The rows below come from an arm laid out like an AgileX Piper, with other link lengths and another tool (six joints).
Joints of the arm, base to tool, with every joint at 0 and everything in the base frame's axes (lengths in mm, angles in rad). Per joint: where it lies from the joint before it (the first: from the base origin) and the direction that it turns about. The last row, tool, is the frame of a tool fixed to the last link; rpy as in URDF.
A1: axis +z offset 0 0 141.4
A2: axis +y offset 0 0 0
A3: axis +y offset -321.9 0 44
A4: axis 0.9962 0 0.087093 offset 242.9 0 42.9
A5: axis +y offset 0 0 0
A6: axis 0.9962 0 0.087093 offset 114.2 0 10
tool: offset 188.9 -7 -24.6 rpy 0.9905 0.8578 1.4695
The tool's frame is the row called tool.
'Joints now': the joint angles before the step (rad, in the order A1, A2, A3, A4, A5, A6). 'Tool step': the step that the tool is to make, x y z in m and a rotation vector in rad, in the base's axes. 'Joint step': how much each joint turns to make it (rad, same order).
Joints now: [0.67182, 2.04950, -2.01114, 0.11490, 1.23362, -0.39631]
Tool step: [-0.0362, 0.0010, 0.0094, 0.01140, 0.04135, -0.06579]
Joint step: [0.04444, -0.07787, 0.08974, -0.00891, 0.00026, 0.11904]
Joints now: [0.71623, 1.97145, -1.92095, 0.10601, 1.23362, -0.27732]
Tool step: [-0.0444, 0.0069, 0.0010, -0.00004, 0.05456, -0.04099]
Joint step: [0.06761, -0.06100, 0.08700, -0.00392, 0.00255, 0.11682]
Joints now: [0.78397, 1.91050, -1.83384, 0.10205, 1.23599, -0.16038]
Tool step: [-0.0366, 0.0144, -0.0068, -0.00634, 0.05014, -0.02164]
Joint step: [0.07204, -0.01347, 0.04219, 0.00000, 0.00058, 0.09960]
